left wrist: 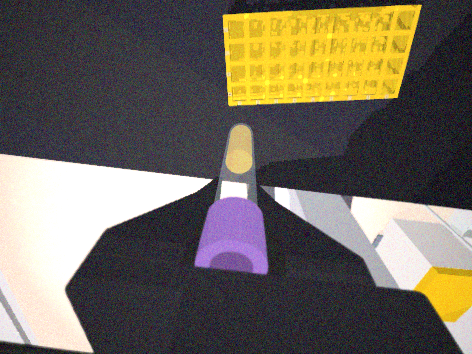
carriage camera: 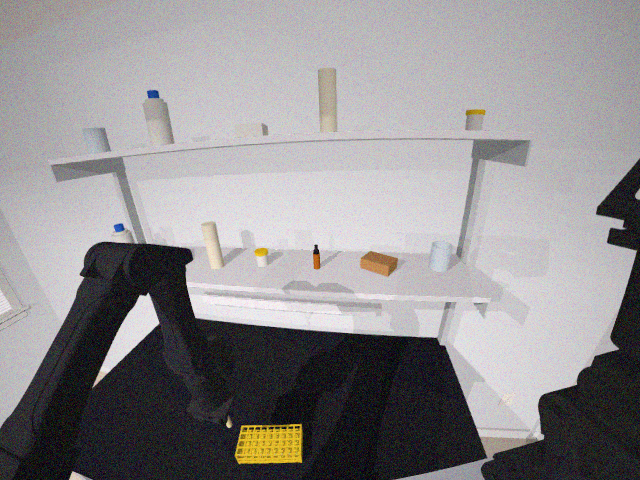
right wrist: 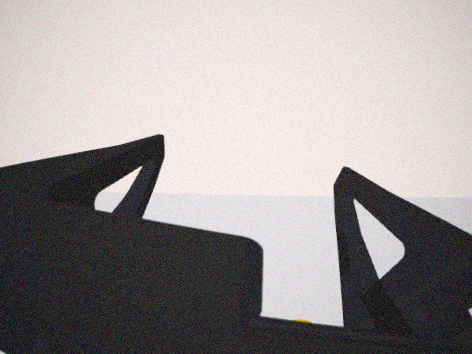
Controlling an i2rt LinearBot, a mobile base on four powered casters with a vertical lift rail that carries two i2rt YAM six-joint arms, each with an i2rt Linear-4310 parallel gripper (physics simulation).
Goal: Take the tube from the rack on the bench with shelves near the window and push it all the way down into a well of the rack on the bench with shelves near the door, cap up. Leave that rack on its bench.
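Places are measured from the left arm's base along level axes (x right, y ahead, z up), in metres.
Pixels of known places: left gripper, between the fingertips: (left wrist: 234,189) (carriage camera: 223,422); right gripper, between the fingertips: (right wrist: 252,160); right arm's base, origin of its link: (carriage camera: 556,476).
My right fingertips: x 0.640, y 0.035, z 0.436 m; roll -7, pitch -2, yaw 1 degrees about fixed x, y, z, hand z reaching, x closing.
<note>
Behind a point stands the place of what it marks.
My left gripper (left wrist: 234,189) @(x 0.085, y 0.282, z -0.236 m) is shut on the tube (left wrist: 236,227) @(x 0.089, y 0.308, z -0.177 m), a clear tube with a purple cap and tan contents. The cap is nearest the left wrist camera and the tube's lower end points away, clear of the rack. In the carriage camera the tube's tan lower end (carriage camera: 229,422) @(x 0.095, y 0.292, z -0.256 m) shows below the left gripper, up and left of the rack. The yellow rack (carriage camera: 269,444) @(x 0.174, y 0.320, z -0.447 m) (left wrist: 320,55) @(x 0.189, y 0.322, z -0.446 m) rests on the black bench top (carriage camera: 413,413) @(x 0.677, y 0.371, z -0.476 m). My right gripper (right wrist: 252,160) @(x 0.640, y 0.035, z 0.436 m) is open and empty, high at the right, facing a pale wall.
A lower shelf (carriage camera: 336,281) @(x 0.432, y 0.584, z -0.019 m) behind the bench holds a cream cylinder (carriage camera: 212,245) @(x -0.003, y 0.734, z 0.081 m), a yellow-lidded jar (carriage camera: 261,257) @(x 0.172, y 0.726, z 0.022 m), an amber bottle (carriage camera: 316,259) @(x 0.375, y 0.677, z 0.021 m), a brown box (carriage camera: 378,263) @(x 0.584, y 0.613, z 0.020 m) and a pale blue beaker (carriage camera: 440,256) @(x 0.796, y 0.583, z 0.041 m). An upper shelf (carriage camera: 289,138) @(x 0.314, y 0.548, z 0.427 m) holds bottles and jars. Posts stand at both ends.
</note>
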